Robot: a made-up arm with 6 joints. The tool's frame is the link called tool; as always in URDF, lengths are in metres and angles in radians.
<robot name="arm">
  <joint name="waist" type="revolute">
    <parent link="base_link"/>
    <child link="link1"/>
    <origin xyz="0 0 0.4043"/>
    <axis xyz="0 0 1"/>
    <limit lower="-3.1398" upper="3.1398"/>
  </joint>
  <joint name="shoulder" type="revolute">
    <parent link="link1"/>
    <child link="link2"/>
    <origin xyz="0 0 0"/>
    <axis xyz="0 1 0"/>
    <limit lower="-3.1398" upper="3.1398"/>
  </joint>
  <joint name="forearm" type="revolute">
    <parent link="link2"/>
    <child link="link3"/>
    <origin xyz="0 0 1.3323"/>
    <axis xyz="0 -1 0"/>
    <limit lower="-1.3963" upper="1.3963"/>
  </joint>
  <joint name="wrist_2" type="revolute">
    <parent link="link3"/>
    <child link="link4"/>
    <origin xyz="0 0 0"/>
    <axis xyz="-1 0 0"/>
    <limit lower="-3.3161" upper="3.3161"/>
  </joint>
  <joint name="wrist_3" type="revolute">
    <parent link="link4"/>
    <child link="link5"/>
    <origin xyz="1.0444 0 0"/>
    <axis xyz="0 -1 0"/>
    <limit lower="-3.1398" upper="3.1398"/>
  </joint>
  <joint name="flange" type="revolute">
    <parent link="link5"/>
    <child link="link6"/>
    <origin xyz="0 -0.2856 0"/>
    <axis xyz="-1 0 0"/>
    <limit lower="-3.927" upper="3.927"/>
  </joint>
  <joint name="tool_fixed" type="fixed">
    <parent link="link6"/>
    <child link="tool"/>
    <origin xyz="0 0 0"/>
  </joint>
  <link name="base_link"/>
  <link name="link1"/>
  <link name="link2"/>
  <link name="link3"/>
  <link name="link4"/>
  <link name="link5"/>
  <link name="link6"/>
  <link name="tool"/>
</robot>
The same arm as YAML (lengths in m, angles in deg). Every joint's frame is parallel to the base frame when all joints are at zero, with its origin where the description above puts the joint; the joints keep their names.
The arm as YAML. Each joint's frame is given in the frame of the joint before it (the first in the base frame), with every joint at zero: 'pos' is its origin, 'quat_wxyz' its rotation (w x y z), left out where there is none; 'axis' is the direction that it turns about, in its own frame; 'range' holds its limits. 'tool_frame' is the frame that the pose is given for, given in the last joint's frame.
length_unit: m
angle_unit: deg
joints:
  - joint: waist
    pos: [0.0, 0.0, 0.4043]
    axis: [0.0, 0.0, 1.0]
    range: [-179.9, 179.9]
  - joint: shoulder
    pos: [0.0, 0.0, 0.0]
    axis: [0.0, 1.0, 0.0]
    range: [-179.9, 179.9]
  - joint: forearm
    pos: [0.0, 0.0, 1.3323]
    axis: [0.0, -1.0, 0.0]
    range: [-80.0, 80.0]
  - joint: wrist_2
    pos: [0.0, 0.0, 0.0]
    axis: [-1.0, 0.0, 0.0]
    range: [-190.0, 190.0]
  - joint: wrist_3
    pos: [1.0444, 0.0, 0.0]
    axis: [0.0, -1.0, 0.0]
    range: [-179.9, 179.9]
  - joint: flange
    pos: [0.0, -0.2856, 0.0]
    axis: [-1.0, 0.0, 0.0]
    range: [-225.0, 225.0]
tool_frame:
  pos: [0.0, 0.0, 0.0]

